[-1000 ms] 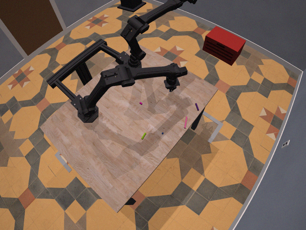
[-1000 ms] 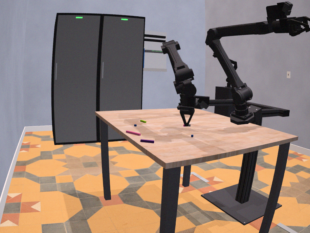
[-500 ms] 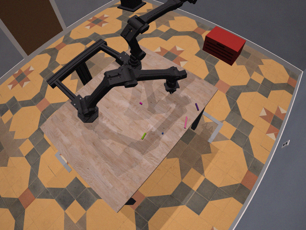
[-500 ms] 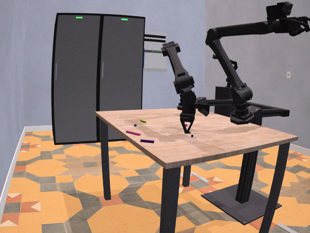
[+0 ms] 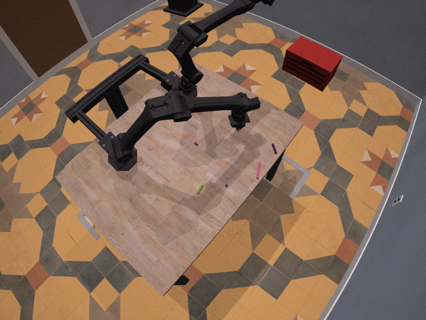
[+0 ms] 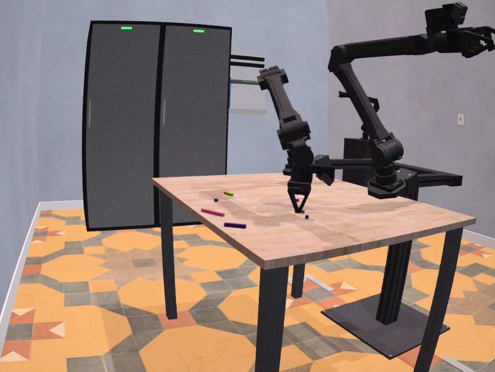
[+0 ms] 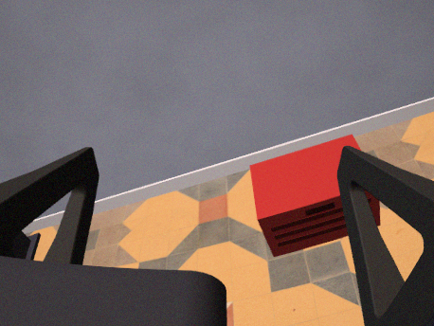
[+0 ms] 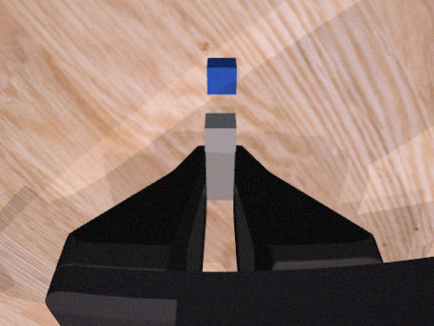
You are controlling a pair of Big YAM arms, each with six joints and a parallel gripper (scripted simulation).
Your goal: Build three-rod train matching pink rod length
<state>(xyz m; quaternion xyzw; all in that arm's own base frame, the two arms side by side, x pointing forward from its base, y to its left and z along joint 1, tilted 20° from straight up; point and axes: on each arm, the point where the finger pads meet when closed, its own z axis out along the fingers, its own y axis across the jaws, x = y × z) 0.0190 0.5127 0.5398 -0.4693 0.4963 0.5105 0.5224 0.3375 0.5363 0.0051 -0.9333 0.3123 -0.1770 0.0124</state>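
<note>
Right now the grey rod is right at my right hand. The rest, counted from my right hand: lime rod: 20 mm ahead, 400 mm to the right, 20 mm below.
</note>
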